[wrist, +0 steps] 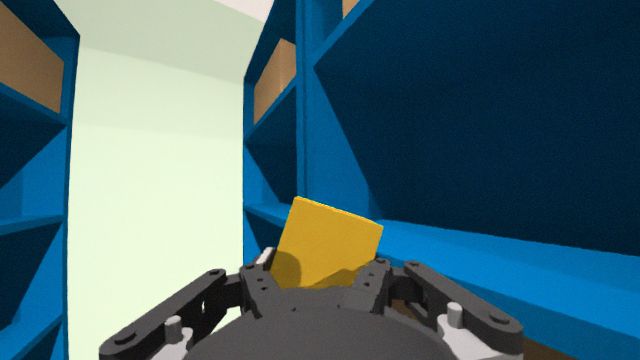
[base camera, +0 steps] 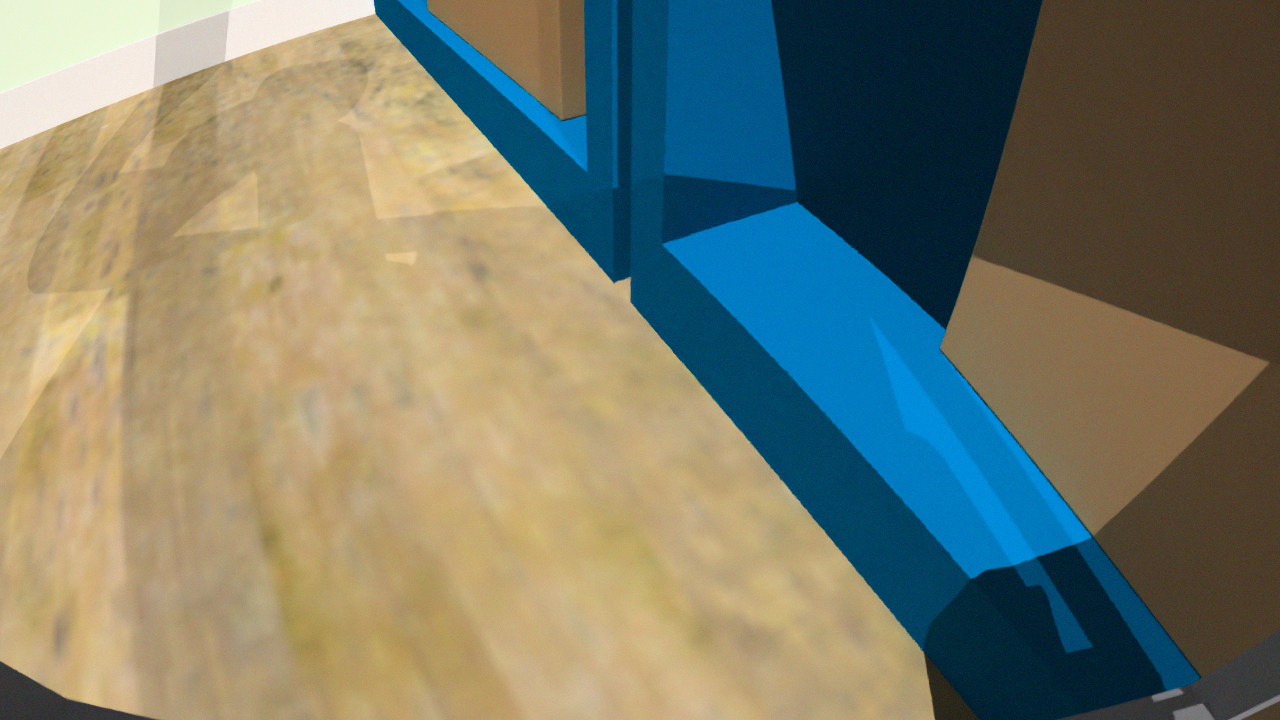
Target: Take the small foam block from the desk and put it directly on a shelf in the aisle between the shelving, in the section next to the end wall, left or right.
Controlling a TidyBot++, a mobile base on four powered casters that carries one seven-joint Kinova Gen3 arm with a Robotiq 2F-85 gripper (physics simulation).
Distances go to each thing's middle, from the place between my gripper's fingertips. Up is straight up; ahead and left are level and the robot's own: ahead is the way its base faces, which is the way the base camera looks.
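Labels:
As for the yellow foam block (wrist: 321, 246), my hand is 2 cm beyond it.

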